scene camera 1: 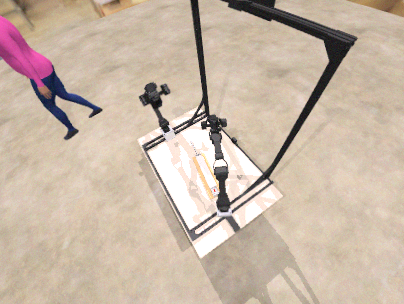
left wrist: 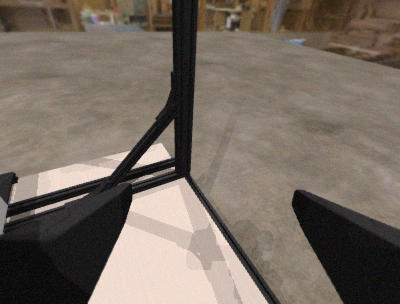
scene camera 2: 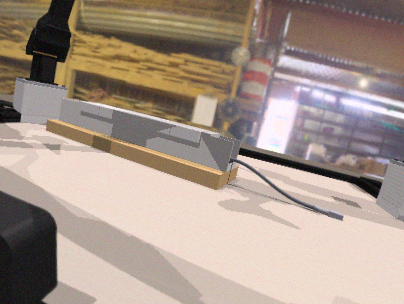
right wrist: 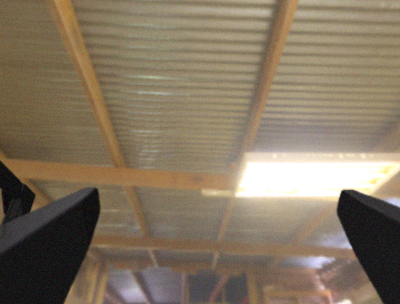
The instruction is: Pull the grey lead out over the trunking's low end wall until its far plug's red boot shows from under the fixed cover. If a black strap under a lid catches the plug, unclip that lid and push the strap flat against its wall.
Scene:
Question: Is my left gripper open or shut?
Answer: Open.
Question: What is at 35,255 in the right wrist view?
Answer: My right gripper.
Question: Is my right gripper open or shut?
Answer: Open.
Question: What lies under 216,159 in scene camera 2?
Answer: A grey trunking.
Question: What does my right gripper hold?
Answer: Nothing.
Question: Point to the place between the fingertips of my left gripper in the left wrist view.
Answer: At 213,194

